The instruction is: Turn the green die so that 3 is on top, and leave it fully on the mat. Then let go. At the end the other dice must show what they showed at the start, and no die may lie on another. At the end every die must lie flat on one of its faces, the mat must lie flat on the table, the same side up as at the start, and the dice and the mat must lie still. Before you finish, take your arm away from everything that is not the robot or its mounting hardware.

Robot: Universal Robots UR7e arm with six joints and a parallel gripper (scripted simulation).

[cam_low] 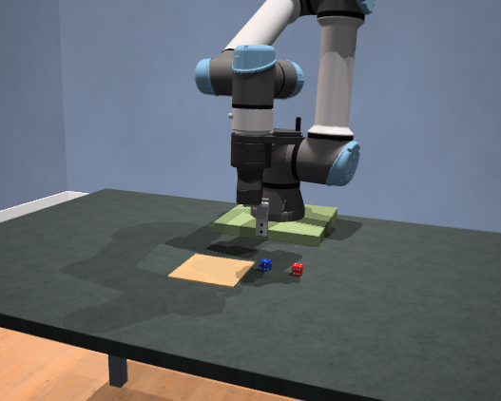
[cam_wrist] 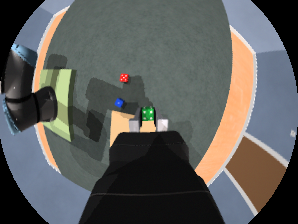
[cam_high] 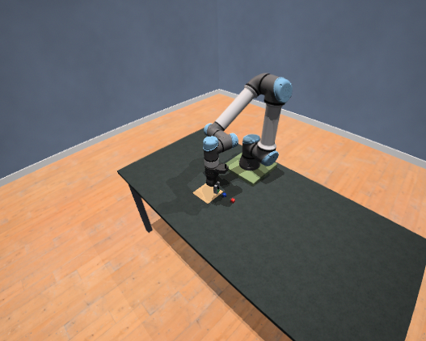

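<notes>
The green die is 10 mm below my hand. Also, from my hand: red die (80 mm behind, 50 mm to the left, 110 mm below); then tan mat (20 mm behind, 110 mm to the right, 120 mm below); then blue die (80 mm behind, 20 mm to the right, 110 mm below).
</notes>
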